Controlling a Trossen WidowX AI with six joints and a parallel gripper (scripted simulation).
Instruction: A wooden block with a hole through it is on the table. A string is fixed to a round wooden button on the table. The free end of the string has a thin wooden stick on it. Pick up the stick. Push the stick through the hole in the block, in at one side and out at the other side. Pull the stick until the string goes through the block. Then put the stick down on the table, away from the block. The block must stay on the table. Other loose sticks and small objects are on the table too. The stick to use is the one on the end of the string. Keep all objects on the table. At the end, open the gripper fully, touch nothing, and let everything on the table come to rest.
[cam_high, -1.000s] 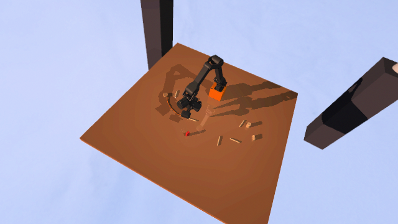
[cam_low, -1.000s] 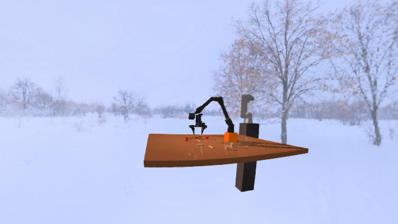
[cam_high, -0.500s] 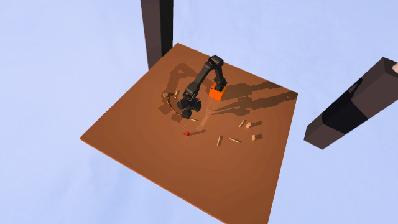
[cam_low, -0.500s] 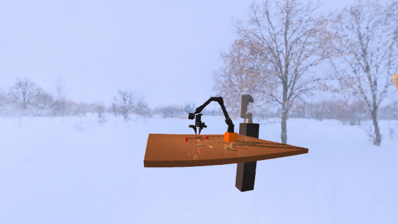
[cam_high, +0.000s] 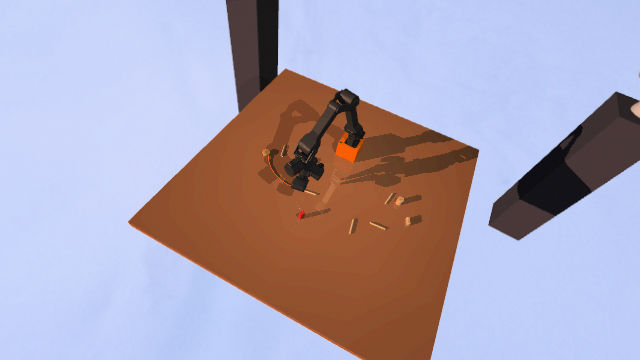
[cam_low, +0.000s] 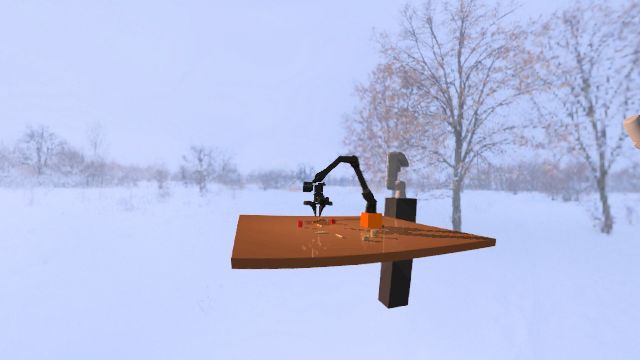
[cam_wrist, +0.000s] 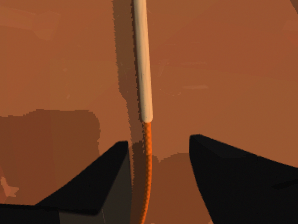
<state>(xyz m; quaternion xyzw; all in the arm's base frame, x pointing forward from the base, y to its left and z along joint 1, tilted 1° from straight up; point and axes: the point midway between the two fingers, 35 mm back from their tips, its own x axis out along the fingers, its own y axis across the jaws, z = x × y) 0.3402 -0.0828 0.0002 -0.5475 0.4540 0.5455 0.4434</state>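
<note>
The thin wooden stick is 10 mm to the left of my gripper tip and 60 mm below it. Round my gripper tip: red object (120 mm ahead, 70 mm to the left, 40 mm below); round wooden button (90 mm behind, 270 mm to the right, 50 mm below); red block (130 mm behind, 100 mm to the right, 40 mm below).
</note>
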